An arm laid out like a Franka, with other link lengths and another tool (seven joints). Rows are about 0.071 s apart.
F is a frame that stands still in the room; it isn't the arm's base.
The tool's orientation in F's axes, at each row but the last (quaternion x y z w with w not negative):
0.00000 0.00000 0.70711 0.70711
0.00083 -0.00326 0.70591 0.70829
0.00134 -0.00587 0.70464 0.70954
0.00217 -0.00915 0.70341 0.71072
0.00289 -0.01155 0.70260 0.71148
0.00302 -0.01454 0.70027 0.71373
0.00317 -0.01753 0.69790 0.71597
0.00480 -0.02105 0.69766 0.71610
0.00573 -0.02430 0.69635 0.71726
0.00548 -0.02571 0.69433 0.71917
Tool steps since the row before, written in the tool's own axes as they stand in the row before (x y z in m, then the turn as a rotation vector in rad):
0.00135 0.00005 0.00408 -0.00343 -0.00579 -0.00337
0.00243 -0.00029 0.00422 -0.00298 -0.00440 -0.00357
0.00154 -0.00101 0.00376 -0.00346 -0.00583 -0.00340
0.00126 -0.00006 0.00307 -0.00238 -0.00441 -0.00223
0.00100 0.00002 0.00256 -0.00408 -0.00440 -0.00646
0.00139 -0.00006 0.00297 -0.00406 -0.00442 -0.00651
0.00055 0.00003 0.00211 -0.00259 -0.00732 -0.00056
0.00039 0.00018 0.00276 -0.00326 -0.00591 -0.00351
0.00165 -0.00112 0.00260 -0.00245 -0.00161 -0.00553
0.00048 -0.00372 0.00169 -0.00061 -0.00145 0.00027
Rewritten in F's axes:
-0.00005 0.00135 0.00408 0.00579 -0.00343 -0.00337
0.00028 0.00240 0.00423 0.00440 -0.00297 -0.00357
0.00100 0.00149 0.00378 0.00583 -0.00347 -0.00340
0.00004 0.00121 0.00309 0.00441 -0.00239 -0.00222
-0.00004 0.00095 0.00258 0.00443 -0.00400 -0.00649
0.00004 0.00131 0.00300 0.00445 -0.00398 -0.00654
-0.00006 0.00049 0.00212 0.00726 -0.00276 -0.00049
-0.00023 0.00029 0.00277 0.00591 -0.00329 -0.00349
0.00110 0.00150 0.00270 0.00169 -0.00226 -0.00559
0.00368 0.00027 0.00181 0.00142 -0.00067 0.00028

